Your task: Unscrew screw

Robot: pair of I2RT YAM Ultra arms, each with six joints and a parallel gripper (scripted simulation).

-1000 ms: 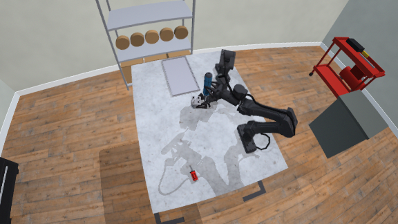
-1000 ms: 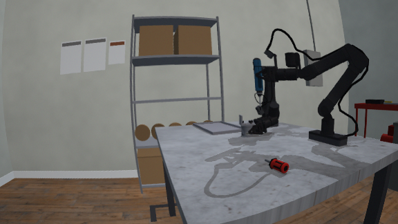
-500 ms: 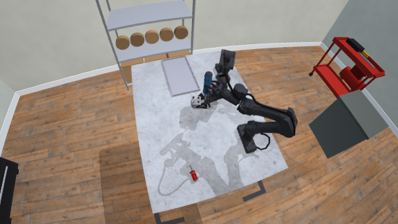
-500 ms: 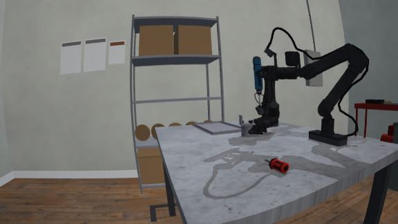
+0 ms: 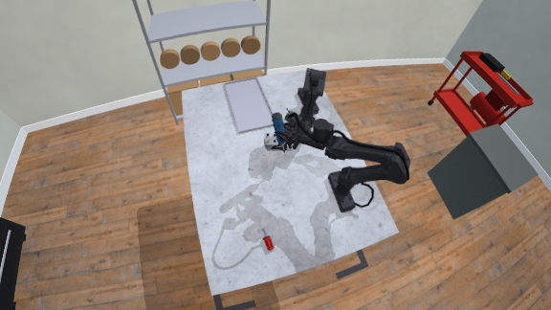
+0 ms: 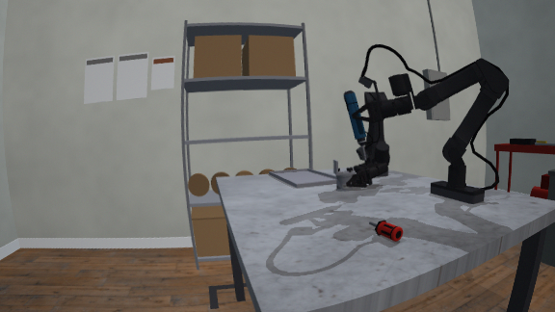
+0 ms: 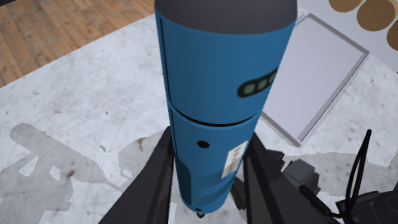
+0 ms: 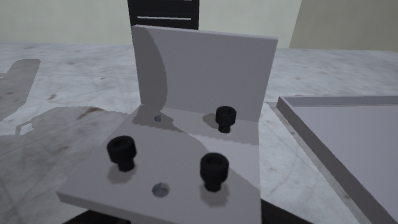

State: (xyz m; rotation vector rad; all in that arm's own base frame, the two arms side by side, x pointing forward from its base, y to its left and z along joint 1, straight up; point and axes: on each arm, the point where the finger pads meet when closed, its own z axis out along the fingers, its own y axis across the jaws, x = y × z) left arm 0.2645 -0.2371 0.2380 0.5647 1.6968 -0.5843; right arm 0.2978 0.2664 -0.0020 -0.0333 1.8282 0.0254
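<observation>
My right gripper is now right at the joint module. Also, from my right hand: screw: 40 mm behind, 110 mm to the left, 80 mm above; grey bracket: 50 mm above; bit: 30 mm behind, 110 mm to the left, 110 mm above.
</observation>
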